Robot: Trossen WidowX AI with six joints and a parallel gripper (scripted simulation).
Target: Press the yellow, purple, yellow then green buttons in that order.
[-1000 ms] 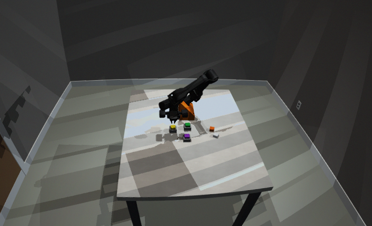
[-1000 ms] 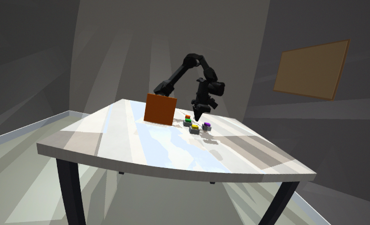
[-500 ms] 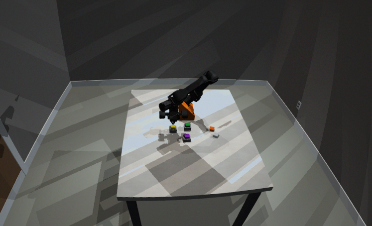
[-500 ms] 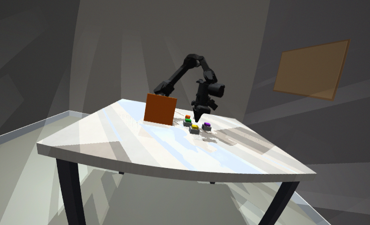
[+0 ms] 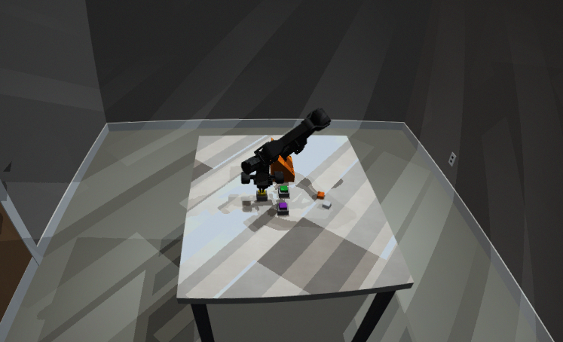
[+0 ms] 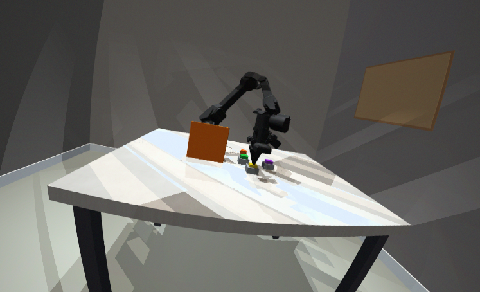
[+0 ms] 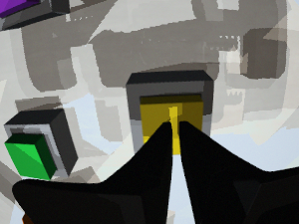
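My gripper tip is 10 mm above the yellow button. The rest, counted from my gripper tip: orange block 30 mm behind, 280 mm to the left, 30 mm below; then green button 40 mm behind, 100 mm to the left; then purple button 80 mm ahead, 100 mm to the left.
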